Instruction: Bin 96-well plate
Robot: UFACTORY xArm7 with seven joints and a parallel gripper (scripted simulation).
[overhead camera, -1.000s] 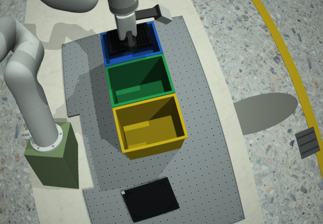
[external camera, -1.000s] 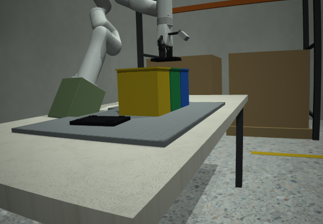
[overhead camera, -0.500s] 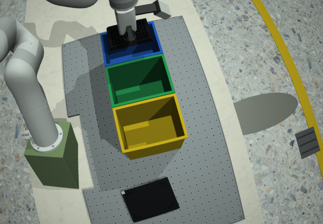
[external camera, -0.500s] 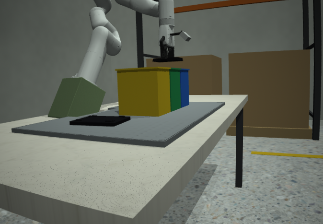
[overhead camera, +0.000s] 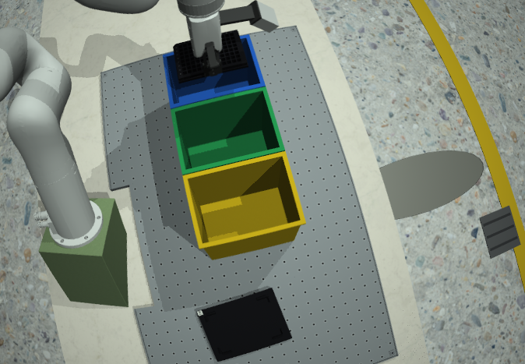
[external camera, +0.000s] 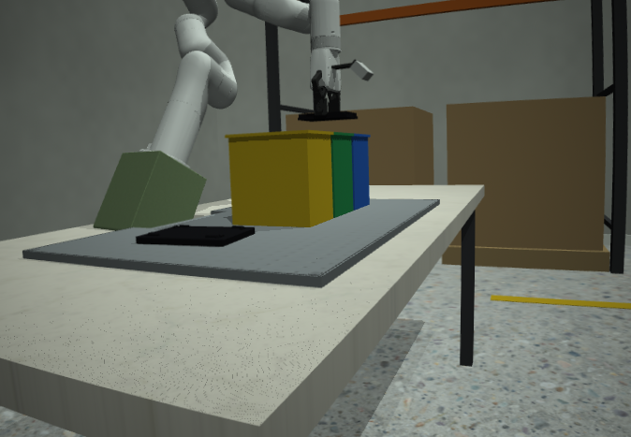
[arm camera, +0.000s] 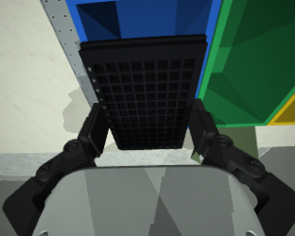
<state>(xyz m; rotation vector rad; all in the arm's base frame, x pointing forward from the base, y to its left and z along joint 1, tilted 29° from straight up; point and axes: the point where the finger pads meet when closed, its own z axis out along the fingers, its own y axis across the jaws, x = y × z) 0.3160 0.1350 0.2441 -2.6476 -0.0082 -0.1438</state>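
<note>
Right now my hand is 15 cm above the blue bin. Round my hand: black 96-well plate: 1 cm below; then yellow bin: 26 cm to the right, 15 cm below, 1 cm ahead; then green bin: 15 cm below, 13 cm to the right.
</note>
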